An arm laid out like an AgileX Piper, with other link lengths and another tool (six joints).
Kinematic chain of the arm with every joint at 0, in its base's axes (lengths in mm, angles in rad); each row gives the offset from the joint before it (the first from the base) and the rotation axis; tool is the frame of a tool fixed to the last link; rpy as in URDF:
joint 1: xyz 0 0 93.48 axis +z
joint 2: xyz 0 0 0 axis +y
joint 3: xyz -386.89 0 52.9 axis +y
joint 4: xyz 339.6 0 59.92 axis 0.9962 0 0.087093
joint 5: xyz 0 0 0 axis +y
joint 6: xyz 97.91 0 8.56 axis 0.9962 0 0.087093
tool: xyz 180.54 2 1.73 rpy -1.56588 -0.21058 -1.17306
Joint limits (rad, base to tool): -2.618..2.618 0..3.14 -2.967..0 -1.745..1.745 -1.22..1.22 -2.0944..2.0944
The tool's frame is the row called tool.
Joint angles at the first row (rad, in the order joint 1, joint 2, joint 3, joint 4, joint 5, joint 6):
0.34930 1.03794 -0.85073 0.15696 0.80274 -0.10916
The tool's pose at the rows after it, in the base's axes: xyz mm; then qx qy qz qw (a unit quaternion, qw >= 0):
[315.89, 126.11, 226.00, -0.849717, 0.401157, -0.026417, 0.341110]
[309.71, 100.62, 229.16, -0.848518, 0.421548, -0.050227, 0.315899]
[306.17, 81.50, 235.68, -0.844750, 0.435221, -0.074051, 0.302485]
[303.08, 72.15, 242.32, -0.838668, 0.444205, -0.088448, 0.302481]
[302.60, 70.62, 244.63, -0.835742, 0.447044, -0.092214, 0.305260]
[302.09, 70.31, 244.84, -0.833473, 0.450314, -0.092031, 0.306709]
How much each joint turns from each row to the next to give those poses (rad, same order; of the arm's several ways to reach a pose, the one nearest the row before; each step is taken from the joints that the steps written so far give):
0.00001 -0.03263 0.00002 -0.11685 0.04809 0.08203
0.00000 -0.03056 -0.00002 -0.10244 0.04576 0.07262
-0.00002 -0.02829 0.00001 -0.07507 0.02631 0.05236
-0.00001 -0.02360 -0.00002 -0.03458 0.01200 0.03447
0.00001 -0.00672 0.00000 -0.00627 -0.00001 0.01158
0.00001 -0.00146 0.00000 -0.00085 0.00172 0.00874

